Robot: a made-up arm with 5 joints.
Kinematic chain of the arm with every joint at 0, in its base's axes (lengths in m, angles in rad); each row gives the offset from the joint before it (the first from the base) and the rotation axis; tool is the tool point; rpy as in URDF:
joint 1: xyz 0 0 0.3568 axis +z
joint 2: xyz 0 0 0 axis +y
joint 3: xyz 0.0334 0 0.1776 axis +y
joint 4: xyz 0.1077 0 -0.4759 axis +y
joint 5: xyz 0.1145 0 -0.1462 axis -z
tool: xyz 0 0 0 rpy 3.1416 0 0
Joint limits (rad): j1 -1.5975..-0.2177 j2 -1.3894..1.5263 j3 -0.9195..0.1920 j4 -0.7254..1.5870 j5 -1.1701..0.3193
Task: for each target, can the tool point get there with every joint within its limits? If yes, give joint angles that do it. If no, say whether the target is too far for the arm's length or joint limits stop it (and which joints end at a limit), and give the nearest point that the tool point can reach.
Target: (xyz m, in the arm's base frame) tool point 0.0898 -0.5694 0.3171
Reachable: yes | joints -1.4144 -0.5272 -0.4444 0.2303 0.1461
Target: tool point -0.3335 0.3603 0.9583
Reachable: no: joint limits stop it (at a limit: joint 1, joint 2, joint 3, joint 4) | nearest point -0.0003 -0.0127 0.9792 | short by 0.501 m
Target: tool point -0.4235 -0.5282 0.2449
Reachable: no: joint limits stop it (at a limit: joint 1) | nearest point -0.0144 -0.5391 0.2449 | short by 0.409 m
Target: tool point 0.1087 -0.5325 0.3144
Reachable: yes | joints -1.3695 -0.7417 -0.3867 0.7252 -0.5603
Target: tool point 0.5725 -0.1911 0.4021
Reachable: yes | joints -0.3221 -0.3137 -0.6350 -0.2633 -0.9342
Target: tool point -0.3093 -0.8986 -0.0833
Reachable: no: too far | nearest point -0.0159 -0.5967 0.0670 | short by 0.447 m
